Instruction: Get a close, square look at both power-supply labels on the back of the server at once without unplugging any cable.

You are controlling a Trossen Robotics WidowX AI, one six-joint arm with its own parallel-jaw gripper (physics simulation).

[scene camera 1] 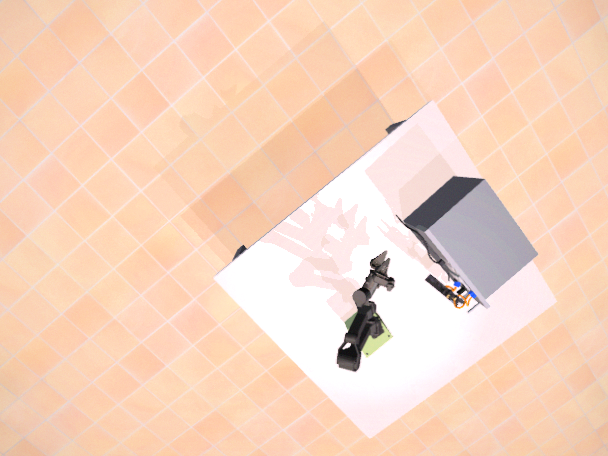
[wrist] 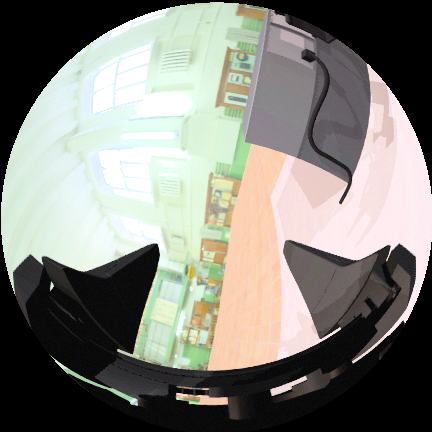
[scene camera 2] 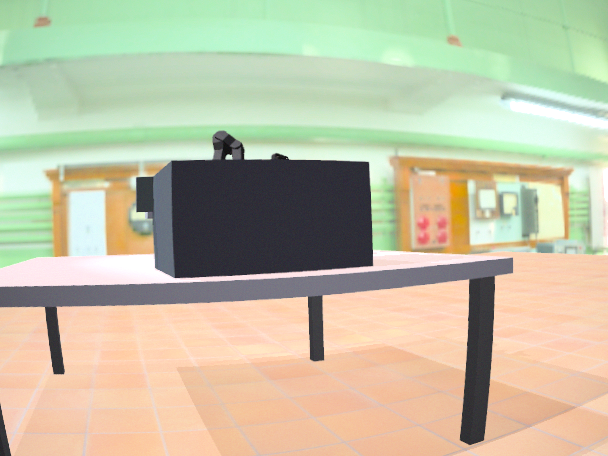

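Where they show: gripper, fingertip midpoint: [scene camera 1: 388, 254] [wrist: 223, 249]; arm's base, link origin: [scene camera 1: 375, 329].
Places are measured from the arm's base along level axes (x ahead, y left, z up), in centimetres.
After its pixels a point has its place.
The grey box-shaped server [scene camera 1: 490, 235] {x 63.6, y 8.8, z 9.4 cm} [scene camera 2: 272, 217] {x 75.5, y 7.6, z -2.5 cm} [wrist: 280, 95] {x 42.7, y 19.3, z 5.6 cm} stands on the table. Its cabled back shows obliquely in the upper right of the wrist view. A black cable [wrist: 327, 82] {x 39.8, y 13.5, z -0.1 cm} runs from a plug on that face down to the table. Dark cables [scene camera 1: 429, 244] {x 42.6, y 18.7, z 1.9 cm} also run along the back in scene camera 1. I cannot make out either power-supply label; a pale patch [wrist: 292, 35] near the top of the wrist view is too oblique to read. My gripper [scene camera 1: 386, 256] {x 24.9, y 31.2, z 10.1 cm} [wrist: 223, 249] {x 24.9, y 31.2, z 10.1 cm} is open and empty, apart from the server, pointing past its back.
Orange cables [scene camera 1: 460, 302] {x 37.9, y -11.2, z 6.0 cm} with blue connectors and a dark bar [scene camera 1: 439, 286] {x 35.1, y -0.4, z 2.7 cm} lie near one end of the server's back. My arm [scene camera 1: 357, 325] {x -2.0, y 20.3, z 20.1 cm} [scene camera 2: 227, 144] {x -6.1, y 15.8, z 25.3 cm} rises by a green base plate [scene camera 1: 378, 343] {x -2.5, y -3.8, z 4.2 cm}. The table [scene camera 1: 280, 280] {x -21.3, y 43.3, z -13.8 cm} [scene camera 2: 425, 267] {x 85.1, y 37.7, z -14.0 cm} has a long edge beyond the gripper.
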